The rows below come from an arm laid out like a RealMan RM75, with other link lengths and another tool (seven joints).
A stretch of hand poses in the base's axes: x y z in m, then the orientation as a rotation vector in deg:
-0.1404 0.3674 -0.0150 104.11 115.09 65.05
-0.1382 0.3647 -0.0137 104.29 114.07 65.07
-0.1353 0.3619 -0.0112 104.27 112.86 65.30
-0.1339 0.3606 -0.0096 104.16 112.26 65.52
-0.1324 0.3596 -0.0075 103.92 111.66 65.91
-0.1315 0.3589 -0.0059 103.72 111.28 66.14
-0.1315 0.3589 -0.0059 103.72 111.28 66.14
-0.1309 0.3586 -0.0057 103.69 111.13 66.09
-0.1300 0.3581 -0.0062 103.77 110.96 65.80
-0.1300 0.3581 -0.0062 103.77 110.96 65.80
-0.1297 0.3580 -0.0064 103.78 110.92 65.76
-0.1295 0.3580 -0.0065 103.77 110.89 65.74
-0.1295 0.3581 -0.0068 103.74 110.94 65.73
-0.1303 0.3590 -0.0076 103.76 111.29 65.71
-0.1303 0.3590 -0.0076 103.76 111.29 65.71
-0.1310 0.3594 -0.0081 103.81 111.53 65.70
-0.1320 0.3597 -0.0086 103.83 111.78 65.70
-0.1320 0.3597 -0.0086 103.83 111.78 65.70
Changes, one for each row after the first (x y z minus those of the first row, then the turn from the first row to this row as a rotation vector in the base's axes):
0.0022 -0.0027 0.0013 -0.04 -0.40 -0.72
0.0051 -0.0055 0.0038 -0.05 -1.06 -1.47
0.0065 -0.0068 0.0054 -0.02 -1.47 -1.79
0.0080 -0.0078 0.0075 0.08 -1.99 -2.05
0.0089 -0.0085 0.0091 0.11 -2.35 -2.21
0.0089 -0.0085 0.0091 0.11 -2.35 -2.21
0.0095 -0.0088 0.0093 0.04 -2.44 -2.31
0.0104 -0.0093 0.0088 -0.14 -2.42 -2.51
0.0104 -0.0093 0.0088 -0.14 -2.42 -2.51
0.0107 -0.0094 0.0086 -0.17 -2.43 -2.55
0.0109 -0.0094 0.0085 -0.19 -2.45 -2.57
0.0109 -0.0093 0.0082 -0.21 -2.44 -2.53
0.0101 -0.0084 0.0074 -0.17 -2.25 -2.31
0.0101 -0.0084 0.0074 -0.17 -2.25 -2.31
0.0094 -0.0080 0.0069 -0.13 -2.10 -2.16
0.0084 -0.0077 0.0064 -0.09 -1.96 -2.00
0.0084 -0.0077 0.0064 -0.09 -1.96 -2.00

